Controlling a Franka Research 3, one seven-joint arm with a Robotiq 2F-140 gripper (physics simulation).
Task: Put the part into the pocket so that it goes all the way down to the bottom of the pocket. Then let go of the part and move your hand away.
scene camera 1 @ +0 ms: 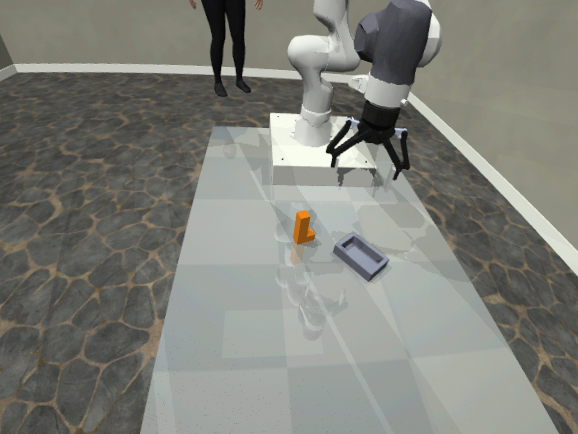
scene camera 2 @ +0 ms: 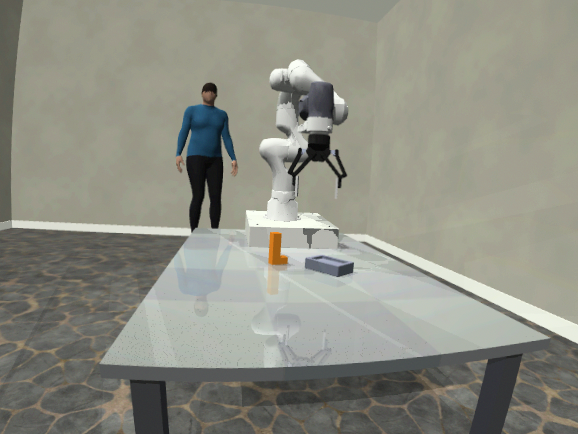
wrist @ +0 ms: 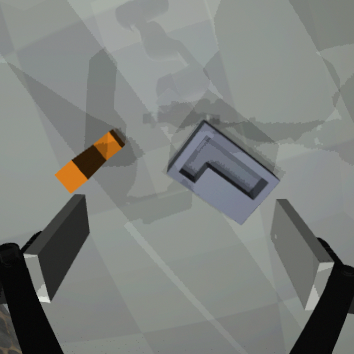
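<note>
The orange L-shaped part (scene camera 1: 301, 229) (scene camera 2: 275, 249) (wrist: 71, 176) stands upright on the table, its long leg pointing up and its short foot toward the block's side. The grey-blue block (scene camera 1: 351, 265) (scene camera 2: 326, 267) (wrist: 225, 196) lies flat beside it, a short gap apart. Its L-shaped pocket (wrist: 235, 165) faces up and is empty. My gripper (scene camera 1: 364, 172) (scene camera 2: 316, 191) (wrist: 179, 216) is open and empty, high above the table and pointing down. In the wrist view the part is at the upper left, near the left finger's tip, and the block is ahead between the fingers.
The robot's white base (scene camera 1: 320, 176) (scene camera 2: 275, 236) stands at the far end of the glossy table (scene camera 1: 235, 285) (scene camera 2: 210, 325). A person (scene camera 1: 227, 40) (scene camera 2: 205, 130) stands on the floor behind the table, left of the base. The table mirrors the arm and the part.
</note>
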